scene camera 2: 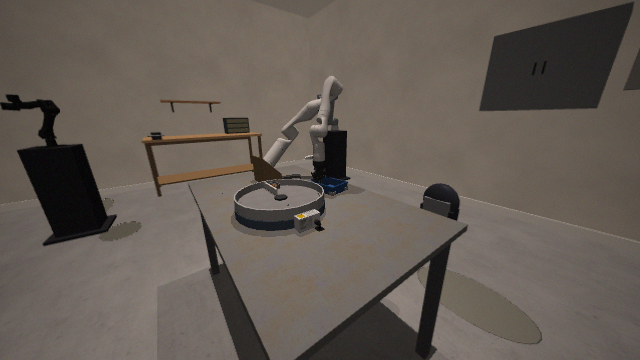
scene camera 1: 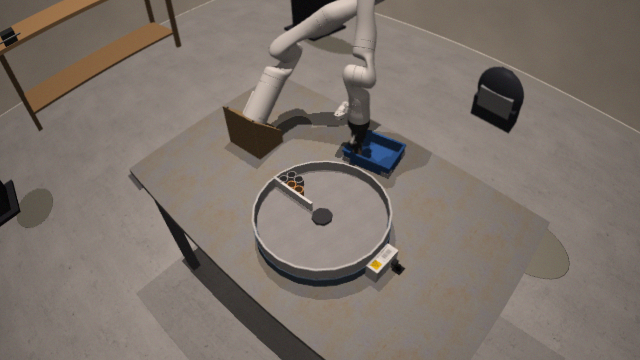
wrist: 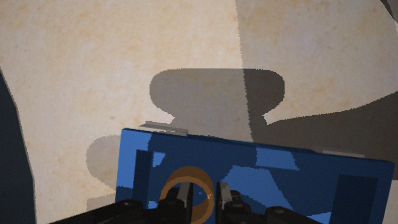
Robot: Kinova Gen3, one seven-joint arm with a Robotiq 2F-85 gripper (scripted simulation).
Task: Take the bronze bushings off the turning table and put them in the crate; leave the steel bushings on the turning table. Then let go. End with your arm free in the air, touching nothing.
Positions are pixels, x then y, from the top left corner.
Labels:
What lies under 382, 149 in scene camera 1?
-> A blue crate.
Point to a blue crate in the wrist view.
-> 142, 173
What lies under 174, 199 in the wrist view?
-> My gripper.

